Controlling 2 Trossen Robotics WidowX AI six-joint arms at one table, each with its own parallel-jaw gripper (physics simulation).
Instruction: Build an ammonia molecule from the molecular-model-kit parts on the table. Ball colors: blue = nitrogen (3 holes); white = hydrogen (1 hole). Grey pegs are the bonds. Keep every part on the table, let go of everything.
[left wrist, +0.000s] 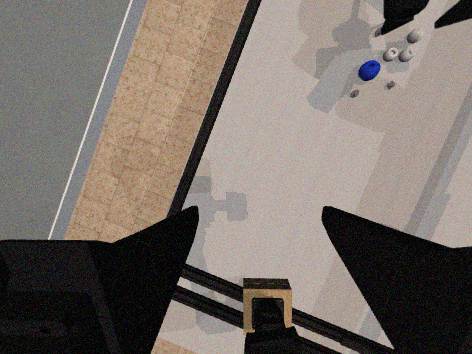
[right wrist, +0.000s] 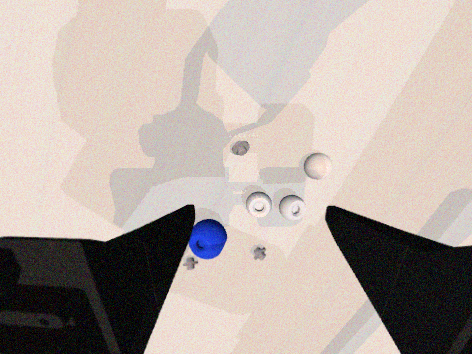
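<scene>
The blue ball (left wrist: 369, 70) (right wrist: 208, 239) lies on the table, a dark hole showing, close by the right gripper's left fingertip in the right wrist view. Two white balls (right wrist: 258, 204) (right wrist: 292, 207) lie side by side with their holes showing; a third white ball (left wrist: 414, 35) (right wrist: 317, 166) lies behind them. Three grey pegs (right wrist: 240, 148) (right wrist: 259, 252) (right wrist: 190, 263) lie apart from the balls. My right gripper (right wrist: 259, 211) is open and empty above the parts. My left gripper (left wrist: 259, 212) is open and empty, far from the parts.
The table's dark edge (left wrist: 215, 102) runs along the left in the left wrist view, with tan tiled floor (left wrist: 135, 120) beyond. A tan and black bracket (left wrist: 267, 285) stands on dark rails between the left fingers. Arm shadows fall across the table.
</scene>
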